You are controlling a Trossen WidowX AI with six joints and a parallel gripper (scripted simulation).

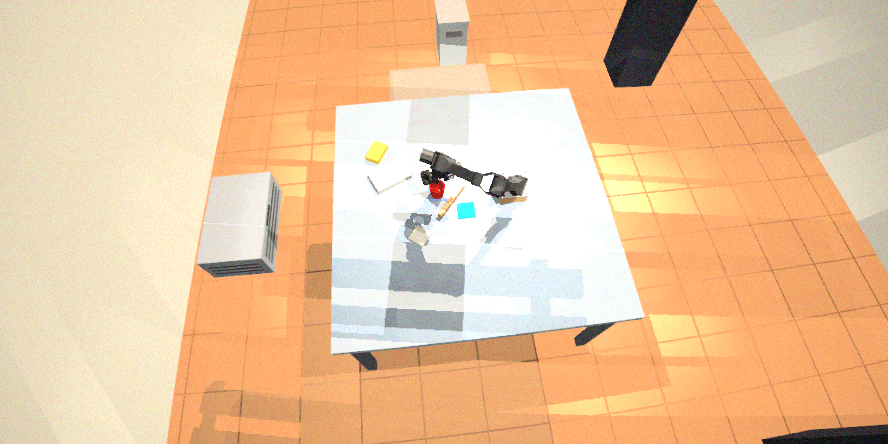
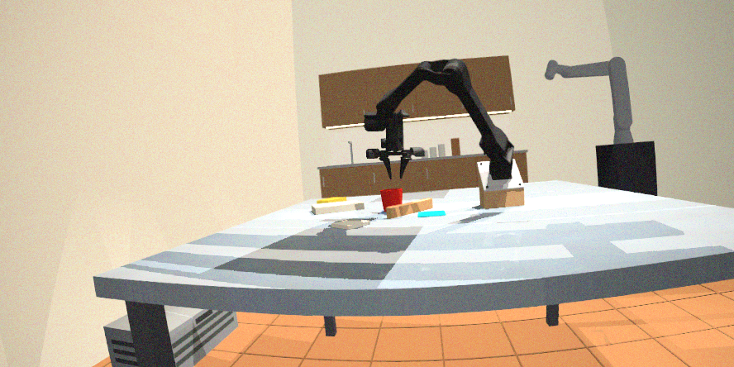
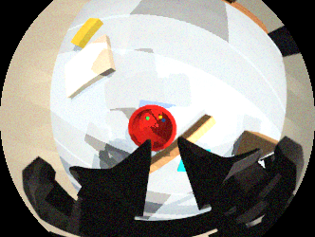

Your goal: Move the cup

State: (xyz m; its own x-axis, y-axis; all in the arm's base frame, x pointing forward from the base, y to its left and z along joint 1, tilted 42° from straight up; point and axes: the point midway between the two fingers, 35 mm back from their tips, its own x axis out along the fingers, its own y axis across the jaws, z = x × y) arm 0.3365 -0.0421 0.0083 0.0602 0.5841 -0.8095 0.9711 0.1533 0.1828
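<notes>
The red cup is 70 mm below my gripper tip and 20 mm ahead of it. The rest, counted from my gripper tip: wooden stick 100 mm below, 50 mm to the left, 50 mm behind; then cyan pad 120 mm below, 110 mm behind, 100 mm to the left; then small tan piece 210 mm to the left, 110 mm ahead, 100 mm below.
</notes>
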